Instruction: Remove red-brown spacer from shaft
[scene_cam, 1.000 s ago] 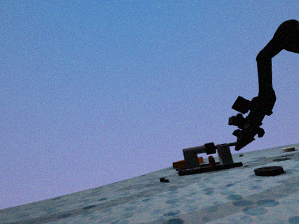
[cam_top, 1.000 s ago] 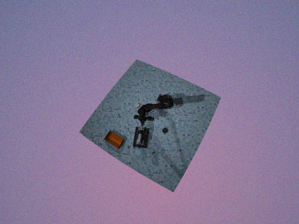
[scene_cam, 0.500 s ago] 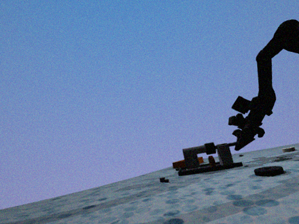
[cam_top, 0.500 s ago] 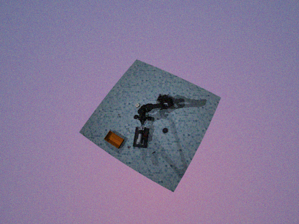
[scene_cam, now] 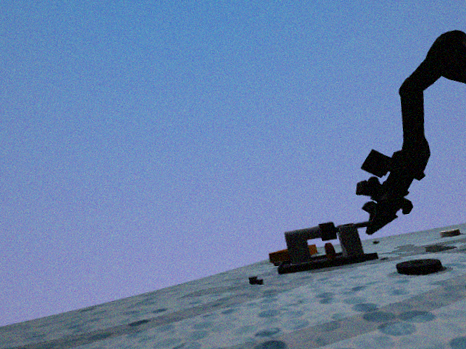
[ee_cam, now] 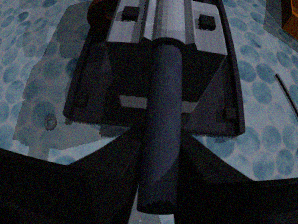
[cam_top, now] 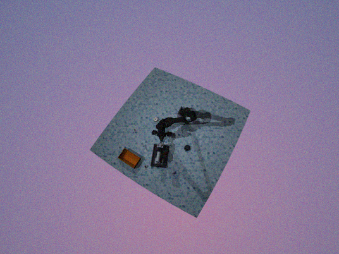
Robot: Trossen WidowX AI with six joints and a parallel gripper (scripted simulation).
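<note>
Now: gripper tip 4 cm short of the dark shaft, 1 cm to the right of it and 3 cm below it. Round my gripper tip: thin dark rod: 10 cm ahead, 14 cm to the right, 5 cm below; dark disc: 6 cm behind, 25 cm to the left, 5 cm below; orange tray: 28 cm ahead, 22 cm to the right, 4 cm below.
</note>
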